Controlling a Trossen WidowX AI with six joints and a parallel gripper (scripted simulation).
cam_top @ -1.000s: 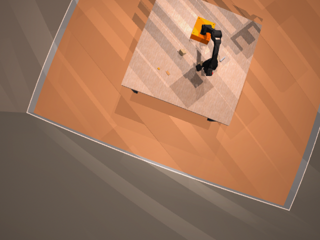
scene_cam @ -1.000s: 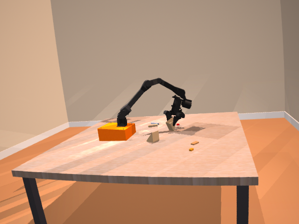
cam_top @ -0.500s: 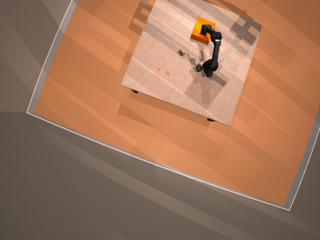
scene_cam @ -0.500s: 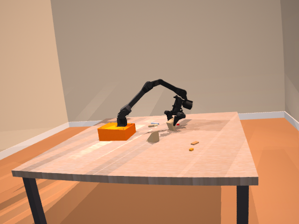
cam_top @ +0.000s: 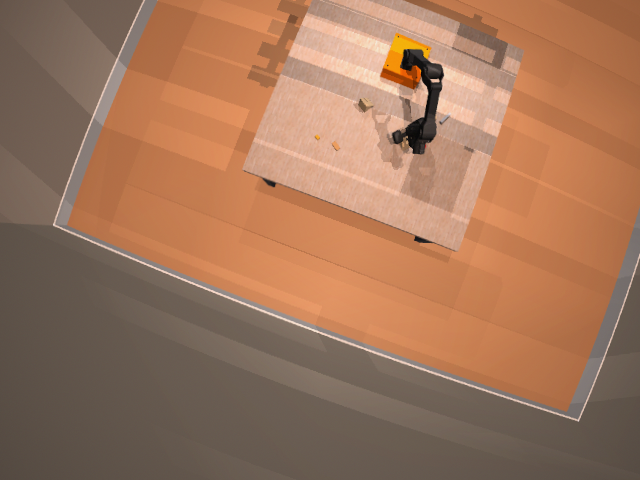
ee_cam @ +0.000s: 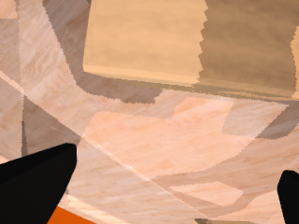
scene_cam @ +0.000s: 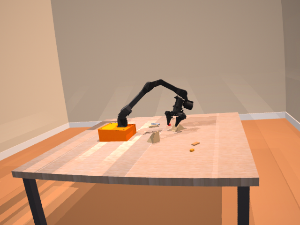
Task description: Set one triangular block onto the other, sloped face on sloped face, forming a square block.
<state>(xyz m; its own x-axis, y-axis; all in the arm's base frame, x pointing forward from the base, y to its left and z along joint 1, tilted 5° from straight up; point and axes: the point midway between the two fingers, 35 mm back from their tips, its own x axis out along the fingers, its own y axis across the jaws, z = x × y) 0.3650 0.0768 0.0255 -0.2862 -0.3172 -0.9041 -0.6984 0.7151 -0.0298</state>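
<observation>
The triangular block is 40 mm ahead of my gripper tip, 40 mm to the left of it and 20 mm below it. Round my gripper tip: orange cube 150 mm ahead, 430 mm to the right, 40 mm below; tan bar 170 mm behind, 160 mm to the left, 40 mm below; grey bar 160 mm behind, 240 mm to the left, 40 mm below.
</observation>
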